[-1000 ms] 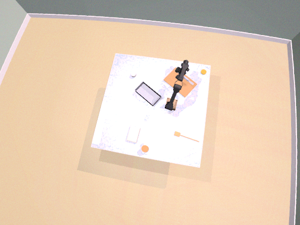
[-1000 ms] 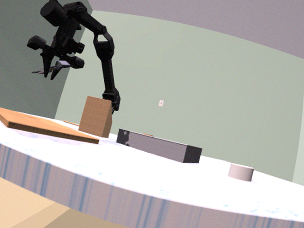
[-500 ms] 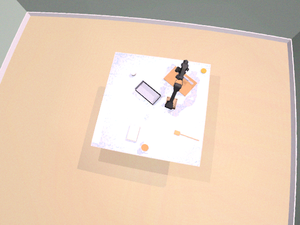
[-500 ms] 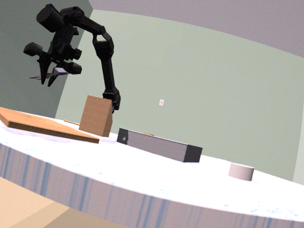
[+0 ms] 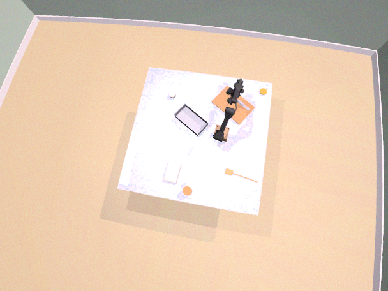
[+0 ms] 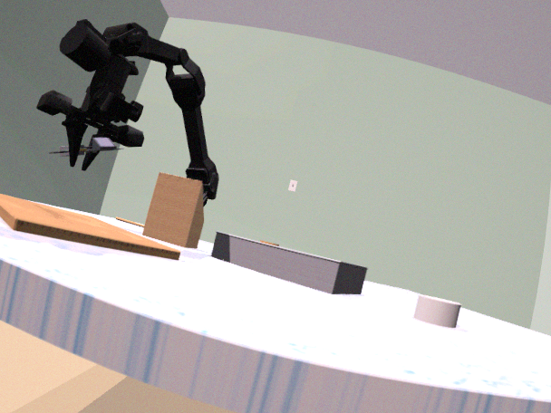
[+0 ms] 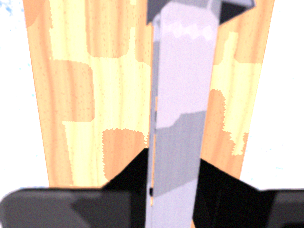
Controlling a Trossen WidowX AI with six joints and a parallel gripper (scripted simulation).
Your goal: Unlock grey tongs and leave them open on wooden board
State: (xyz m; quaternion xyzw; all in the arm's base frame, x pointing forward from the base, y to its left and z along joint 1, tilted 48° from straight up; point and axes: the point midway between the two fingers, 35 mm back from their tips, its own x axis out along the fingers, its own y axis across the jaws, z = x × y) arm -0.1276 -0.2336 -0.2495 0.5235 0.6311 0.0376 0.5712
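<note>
The wooden board is 9 cm below my gripper tip and 1 cm to the left of it. Also, from my gripper tip: grey roasting tin: 40 cm ahead, 20 cm to the left, 7 cm below; white cylinder: 61 cm ahead, 8 cm below, 7 cm to the right; orange disc: 30 cm behind, 15 cm to the right, 9 cm below.
</note>
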